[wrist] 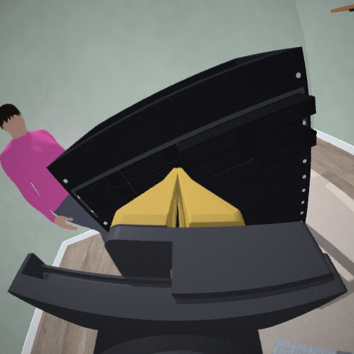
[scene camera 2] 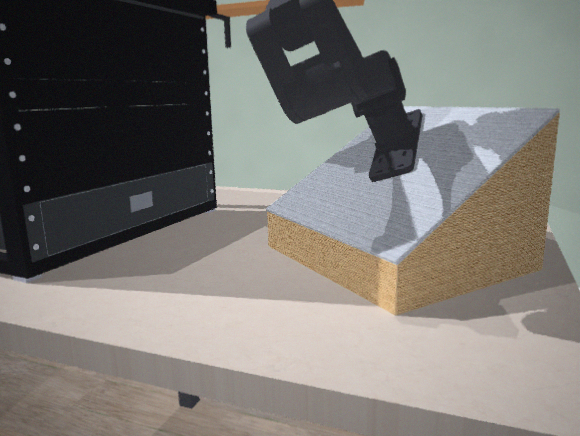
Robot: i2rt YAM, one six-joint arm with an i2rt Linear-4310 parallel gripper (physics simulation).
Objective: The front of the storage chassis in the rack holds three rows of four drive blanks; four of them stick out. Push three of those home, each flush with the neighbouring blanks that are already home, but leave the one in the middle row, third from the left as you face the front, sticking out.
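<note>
A black rack [scene camera 2: 88, 179] is there for me to see, and the wrist view shows the rack [wrist: 241, 129] too. I can also see my gripper [wrist: 177, 174].
</note>
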